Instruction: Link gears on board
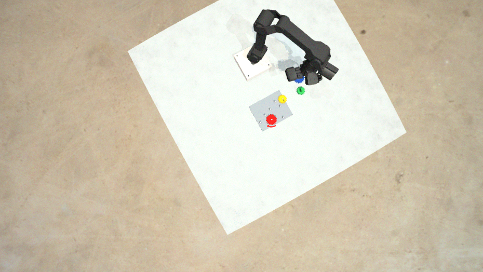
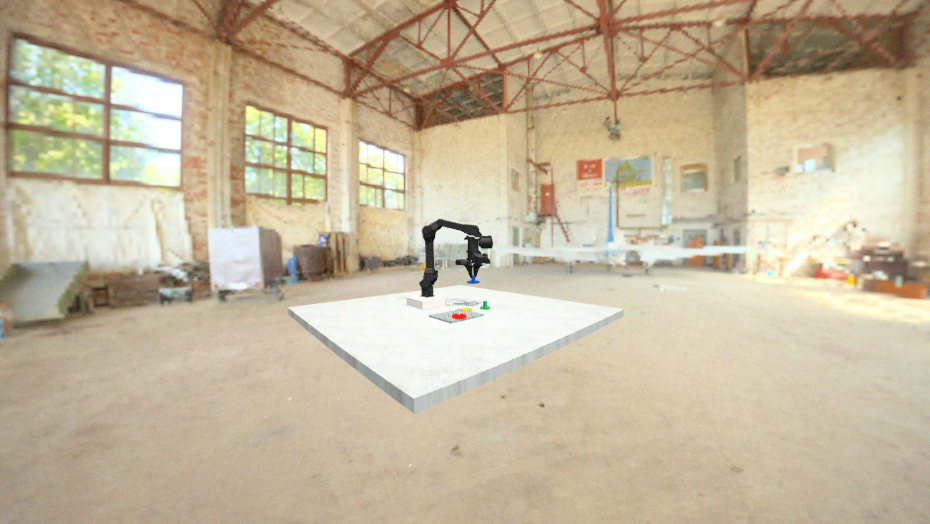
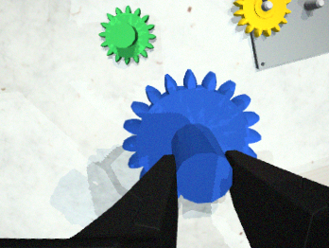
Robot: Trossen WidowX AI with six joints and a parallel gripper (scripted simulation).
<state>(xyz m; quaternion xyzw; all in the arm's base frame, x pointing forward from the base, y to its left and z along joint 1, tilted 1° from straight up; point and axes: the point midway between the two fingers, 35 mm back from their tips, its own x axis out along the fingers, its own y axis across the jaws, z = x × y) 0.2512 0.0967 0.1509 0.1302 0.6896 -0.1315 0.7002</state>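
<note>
My gripper tip is 15 cm above the small green gear, 6 cm short of it and 2 cm to the right of it. Round my gripper tip: red gear (23 cm to the right, 15 cm below, 9 cm ahead); then large blue gear (1 cm below).
</note>
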